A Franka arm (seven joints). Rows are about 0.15 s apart.
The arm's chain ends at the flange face. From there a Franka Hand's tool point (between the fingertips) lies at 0.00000 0.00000 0.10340 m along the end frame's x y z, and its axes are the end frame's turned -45 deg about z.
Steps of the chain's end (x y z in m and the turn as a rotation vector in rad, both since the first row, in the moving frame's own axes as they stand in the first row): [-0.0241, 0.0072, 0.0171, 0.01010, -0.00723, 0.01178]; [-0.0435, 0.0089, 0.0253, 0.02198, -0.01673, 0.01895]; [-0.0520, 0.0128, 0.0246, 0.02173, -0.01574, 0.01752]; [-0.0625, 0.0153, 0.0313, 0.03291, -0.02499, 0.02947]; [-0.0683, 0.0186, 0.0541, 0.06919, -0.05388, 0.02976]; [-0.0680, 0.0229, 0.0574, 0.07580, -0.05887, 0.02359]
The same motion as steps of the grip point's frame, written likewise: [-0.0219, -0.0132, 0.0171, 0.01225, 0.00203, 0.01178]; [-0.0366, -0.0273, 0.0253, 0.02737, 0.00371, 0.01895]; [-0.0454, -0.0305, 0.0246, 0.02650, 0.00424, 0.01752]; [-0.0544, -0.0376, 0.0312, 0.04094, 0.00560, 0.02947]; [-0.0602, -0.0441, 0.0537, 0.08702, 0.01083, 0.02976]; [-0.0629, -0.0417, 0.0569, 0.09523, 0.01197, 0.02359]
